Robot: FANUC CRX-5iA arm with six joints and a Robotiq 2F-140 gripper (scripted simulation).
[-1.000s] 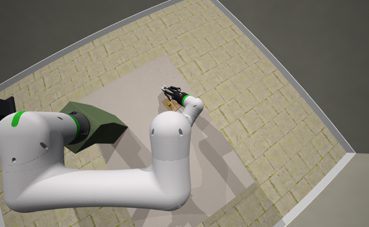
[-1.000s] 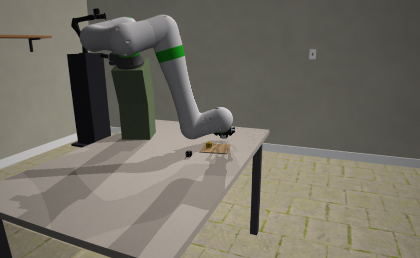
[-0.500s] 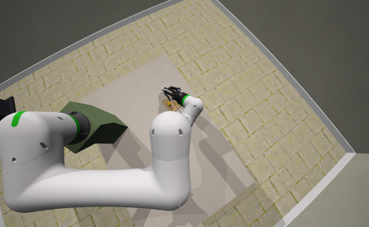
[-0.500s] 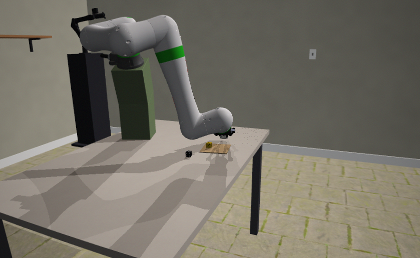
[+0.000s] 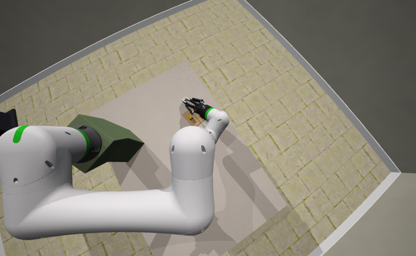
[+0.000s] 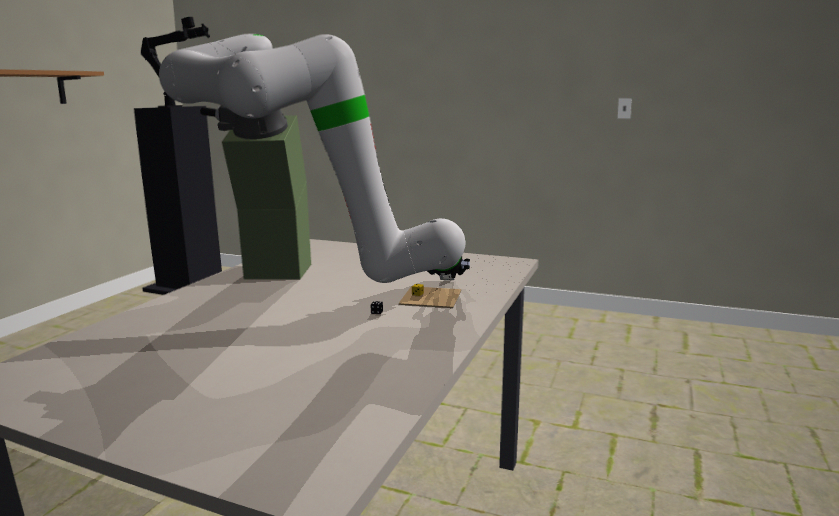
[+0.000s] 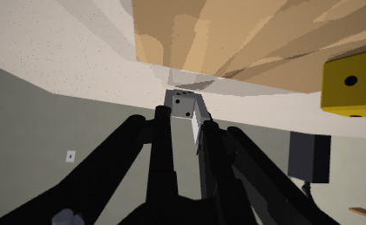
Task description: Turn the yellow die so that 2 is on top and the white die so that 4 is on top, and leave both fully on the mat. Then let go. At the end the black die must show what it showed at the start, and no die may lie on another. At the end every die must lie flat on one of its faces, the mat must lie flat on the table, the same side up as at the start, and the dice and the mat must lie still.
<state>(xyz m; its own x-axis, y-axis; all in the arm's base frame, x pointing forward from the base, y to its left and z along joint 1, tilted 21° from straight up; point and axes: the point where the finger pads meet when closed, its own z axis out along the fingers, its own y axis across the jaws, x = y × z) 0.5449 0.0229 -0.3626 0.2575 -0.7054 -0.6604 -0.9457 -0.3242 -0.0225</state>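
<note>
Right now the white die is 20 mm to the left of my hand, 10 mm below it and 10 mm behind it. From my hand the other things lie so: tan mat (120 mm to the right, 30 mm below); then black die (280 mm to the right, 80 mm behind, 20 mm below); then yellow die (120 mm to the right, 40 mm behind, 10 mm below).
</note>
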